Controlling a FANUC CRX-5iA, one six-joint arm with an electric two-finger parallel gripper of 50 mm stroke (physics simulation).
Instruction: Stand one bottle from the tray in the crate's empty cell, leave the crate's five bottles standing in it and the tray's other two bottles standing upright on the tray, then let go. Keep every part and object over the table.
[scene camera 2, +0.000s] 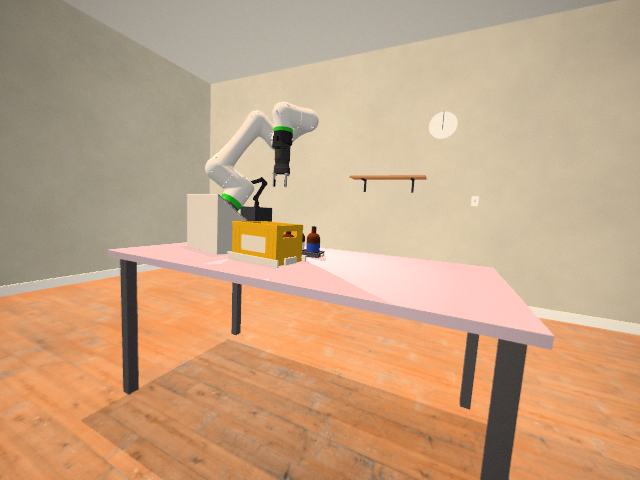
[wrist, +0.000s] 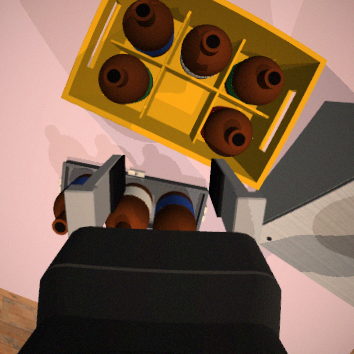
Labels:
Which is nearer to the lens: the white-label bottle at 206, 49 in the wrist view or the green-label bottle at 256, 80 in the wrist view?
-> The white-label bottle.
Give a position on a white-label bottle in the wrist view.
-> At 133, 210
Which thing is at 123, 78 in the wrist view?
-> A green-label bottle.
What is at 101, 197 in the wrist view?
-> The gripper.

